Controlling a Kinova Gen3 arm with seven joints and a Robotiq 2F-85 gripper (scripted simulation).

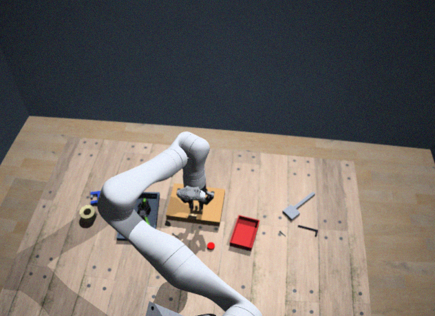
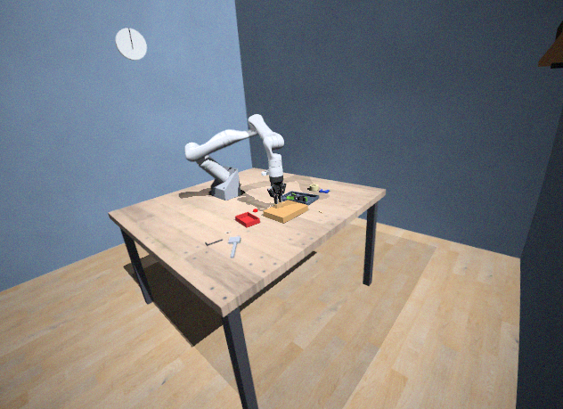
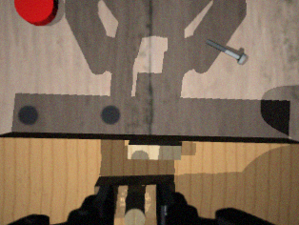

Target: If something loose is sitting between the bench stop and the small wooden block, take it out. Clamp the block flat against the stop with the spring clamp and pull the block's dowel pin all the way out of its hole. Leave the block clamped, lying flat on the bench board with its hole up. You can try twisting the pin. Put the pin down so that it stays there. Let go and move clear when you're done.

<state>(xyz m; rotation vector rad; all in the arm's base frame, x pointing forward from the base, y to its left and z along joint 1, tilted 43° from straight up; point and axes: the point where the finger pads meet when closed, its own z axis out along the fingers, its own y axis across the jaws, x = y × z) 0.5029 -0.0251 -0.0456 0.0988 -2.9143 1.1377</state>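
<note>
Right now the dowel pin is 20 mm below my hand. The rest, counted from my hand: bench board: 40 mm ahead, 10 mm to the left, 50 mm below; then wooden block: 30 mm below; then red disc: 120 mm behind, 70 mm to the right, 70 mm below.
</note>
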